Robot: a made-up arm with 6 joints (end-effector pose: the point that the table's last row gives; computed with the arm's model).
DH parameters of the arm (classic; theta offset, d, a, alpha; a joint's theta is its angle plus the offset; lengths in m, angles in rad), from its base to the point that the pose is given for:
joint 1: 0 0.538 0.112 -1.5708
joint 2: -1.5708 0 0.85 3.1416
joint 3: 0 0 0.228 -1.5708
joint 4: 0 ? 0 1.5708
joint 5: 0 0 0 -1.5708
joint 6: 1.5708 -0.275 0 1.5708
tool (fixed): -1.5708 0 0 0
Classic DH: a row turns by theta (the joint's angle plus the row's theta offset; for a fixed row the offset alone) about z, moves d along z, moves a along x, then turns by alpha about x.
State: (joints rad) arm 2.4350 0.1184 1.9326 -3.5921 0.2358 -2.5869
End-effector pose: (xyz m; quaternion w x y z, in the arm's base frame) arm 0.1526 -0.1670 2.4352 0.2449 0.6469 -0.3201 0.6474
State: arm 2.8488 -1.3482 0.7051 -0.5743 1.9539 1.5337
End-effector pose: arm 1.4379 -0.2887 1.1912 0.5740 0.7003 0.3848 -0.1790
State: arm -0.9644 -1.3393 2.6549 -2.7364 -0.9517 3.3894
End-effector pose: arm -0.5313 0.9210 -0.3202 0.8041 0.1925 0.5513 -0.1111
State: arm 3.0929 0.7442 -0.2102 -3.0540 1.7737 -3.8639
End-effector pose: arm -1.1175 0.0780 0.4835 0.3667 -0.9074 0.0570 0.1972
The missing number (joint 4, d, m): -0.86
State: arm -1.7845 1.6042 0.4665 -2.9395 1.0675 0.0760
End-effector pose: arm -0.3380 -1.3294 -0.3947 0.6166 -0.3082 0.3229 0.6485
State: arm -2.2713 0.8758 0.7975 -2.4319 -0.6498 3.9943
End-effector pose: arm -1.1214 -1.4982 1.3511 0.2917 -0.5461 0.4824 -0.6196
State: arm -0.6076 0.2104 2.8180 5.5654 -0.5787 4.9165
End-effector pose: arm -0.5242 0.4850 1.8254 0.6022 0.1740 -0.4683 0.6227
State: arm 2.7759 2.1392 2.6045 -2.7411 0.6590 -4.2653
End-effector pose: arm -1.6187 0.6902 0.6291 0.3043 0.0453 0.3753 0.8744
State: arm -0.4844 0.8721 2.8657 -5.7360 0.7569 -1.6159
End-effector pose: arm 0.0218 0.0995 1.8916 0.4178 -0.2001 -0.7394 0.4886
